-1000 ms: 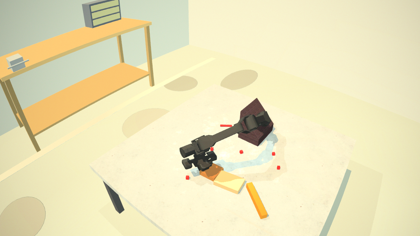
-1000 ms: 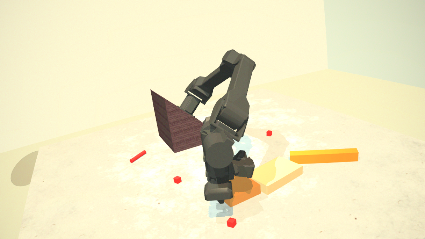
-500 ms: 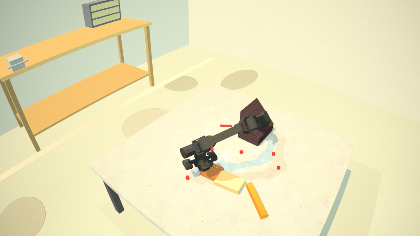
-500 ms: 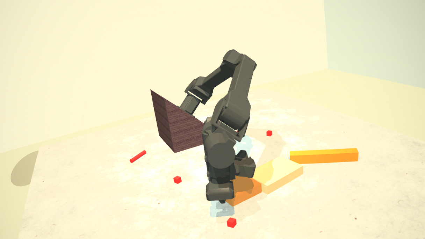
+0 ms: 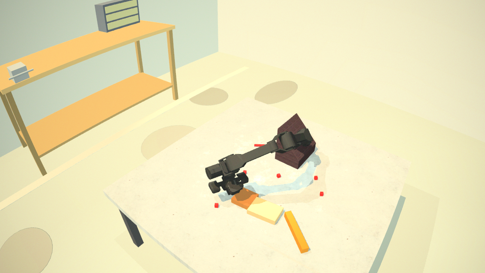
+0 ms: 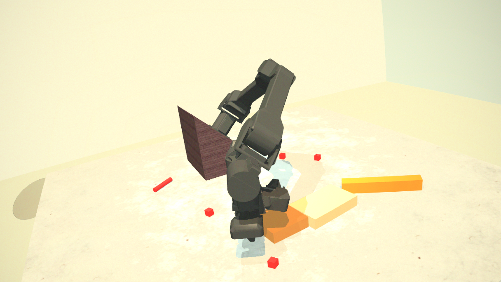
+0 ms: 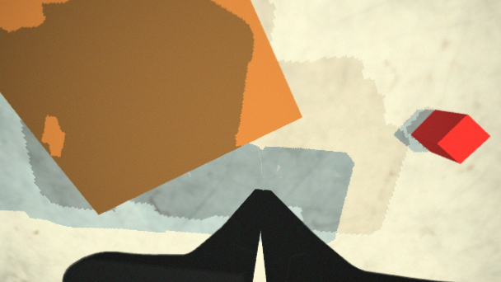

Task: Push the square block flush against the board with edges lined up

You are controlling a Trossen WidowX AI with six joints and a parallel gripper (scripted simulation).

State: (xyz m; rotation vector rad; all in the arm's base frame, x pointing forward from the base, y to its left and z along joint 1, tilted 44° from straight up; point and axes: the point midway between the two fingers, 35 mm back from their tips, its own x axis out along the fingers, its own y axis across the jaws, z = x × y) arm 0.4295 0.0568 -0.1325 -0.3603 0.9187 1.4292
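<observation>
The square block lies 3 cm behind my gripper tip, 8 cm to the left of it and 1 cm above it. Round my gripper tip: orange-yellow bar (4 cm behind, 38 cm to the left, 1 cm above); then red stick (41 cm behind, 16 cm to the right); then flat pale yellow slab (4 cm behind, 20 cm to the left, 1 cm above).
</observation>
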